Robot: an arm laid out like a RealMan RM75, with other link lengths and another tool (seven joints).
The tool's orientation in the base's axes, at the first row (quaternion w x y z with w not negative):
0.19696 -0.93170 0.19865 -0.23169
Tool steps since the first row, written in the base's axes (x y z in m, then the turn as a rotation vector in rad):
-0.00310 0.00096 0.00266 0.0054 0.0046 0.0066
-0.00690 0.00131 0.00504 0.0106 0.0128 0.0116
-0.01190 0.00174 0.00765 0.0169 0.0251 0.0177
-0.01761 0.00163 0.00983 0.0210 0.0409 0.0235
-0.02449 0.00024 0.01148 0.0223 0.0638 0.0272
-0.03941 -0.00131 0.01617 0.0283 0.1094 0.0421
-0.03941 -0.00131 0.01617 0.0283 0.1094 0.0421
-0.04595 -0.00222 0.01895 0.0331 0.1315 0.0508
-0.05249 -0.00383 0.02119 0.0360 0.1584 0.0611
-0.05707 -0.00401 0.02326 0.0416 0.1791 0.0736
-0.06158 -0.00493 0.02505 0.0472 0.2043 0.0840
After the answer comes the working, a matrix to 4 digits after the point.
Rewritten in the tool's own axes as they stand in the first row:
-0.00203 -0.00117 -0.00349 0.0046 -0.0084 -0.0014
-0.00444 -0.00149 -0.00727 0.0068 -0.0191 -0.0005
-0.00778 -0.00166 -0.01183 0.0084 -0.0340 0.0011
-0.01161 -0.00098 -0.01654 0.0065 -0.0511 0.0028
-0.01598 0.00136 -0.02178 -0.0017 -0.0725 0.0067
-0.02575 0.00467 -0.03364 -0.0126 -0.1195 0.0102
-0.02575 0.00467 -0.03364 -0.0126 -0.1195 0.0102
-0.02967 0.00599 -0.03949 -0.0158 -0.1435 0.0116
-0.03345 0.00814 -0.04509 -0.0222 -0.1717 0.0121
-0.03637 0.00862 -0.04917 -0.0228 -0.1965 0.0105
-0.03898 0.00983 -0.05318 -0.0262 -0.2241 0.0118

The tool's axes in the first row as the columns of a matrix, in the base's axes (rounded; the answer above uses it unrounded):
0.8137 -0.2789 0.5100
-0.4614 -0.8435 0.2750
0.3535 -0.4591 -0.8151

